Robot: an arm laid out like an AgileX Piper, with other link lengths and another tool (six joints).
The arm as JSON. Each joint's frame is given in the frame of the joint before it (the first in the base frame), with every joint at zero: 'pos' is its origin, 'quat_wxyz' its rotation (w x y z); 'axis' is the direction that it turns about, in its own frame. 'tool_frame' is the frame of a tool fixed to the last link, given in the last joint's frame.
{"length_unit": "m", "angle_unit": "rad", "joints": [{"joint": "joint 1", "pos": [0.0, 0.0, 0.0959], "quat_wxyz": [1.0, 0.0, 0.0, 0.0], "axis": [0.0, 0.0, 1.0]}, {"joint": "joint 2", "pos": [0.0, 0.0, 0.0], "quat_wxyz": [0.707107, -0.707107, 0.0, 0.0], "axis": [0.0, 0.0, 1.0]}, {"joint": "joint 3", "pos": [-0.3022, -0.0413, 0.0], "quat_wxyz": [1.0, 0.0, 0.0, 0.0], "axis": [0.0, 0.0, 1.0]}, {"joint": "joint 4", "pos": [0.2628, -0.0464, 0.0], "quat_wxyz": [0.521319, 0.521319, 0.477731, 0.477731], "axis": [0.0, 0.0, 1.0]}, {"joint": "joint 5", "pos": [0.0, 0.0, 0.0], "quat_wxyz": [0.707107, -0.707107, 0.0, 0.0], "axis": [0.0, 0.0, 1.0]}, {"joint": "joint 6", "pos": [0.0, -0.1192, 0.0], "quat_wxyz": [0.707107, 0.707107, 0.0, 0.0], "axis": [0.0, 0.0, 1.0]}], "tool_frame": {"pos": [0.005, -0.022, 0.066], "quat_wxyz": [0.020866, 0.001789, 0.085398, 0.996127]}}
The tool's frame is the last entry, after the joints.
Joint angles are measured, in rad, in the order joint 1, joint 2, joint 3, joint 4, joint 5, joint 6. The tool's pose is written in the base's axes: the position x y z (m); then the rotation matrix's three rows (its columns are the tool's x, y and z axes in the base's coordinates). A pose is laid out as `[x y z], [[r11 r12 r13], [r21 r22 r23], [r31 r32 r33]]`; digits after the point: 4 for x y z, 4 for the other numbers.
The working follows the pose.
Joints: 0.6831, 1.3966, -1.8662, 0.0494, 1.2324, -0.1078
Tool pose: [0.2763 0.2071 0.4424], [[0.3930 0.8048 0.4449], [0.4909 -0.5927 0.6385], [0.7775 -0.0325 -0.6280]]
Where each joint sits with the arm in this pose, in the base's axes (m; each line is computed from the numbers above, not from the rounded line before):
joint 1: 0.0000 0.0000 0.0959
joint 2: 0.0000 0.0000 0.0959
joint 3: -0.0091 -0.0074 0.4007
joint 4: 0.1564 0.1273 0.5610
joint 5: 0.1564 0.1273 0.5610
joint 6: 0.2250 0.1903 0.4866
the tool: 0.2763 0.2071 0.4424

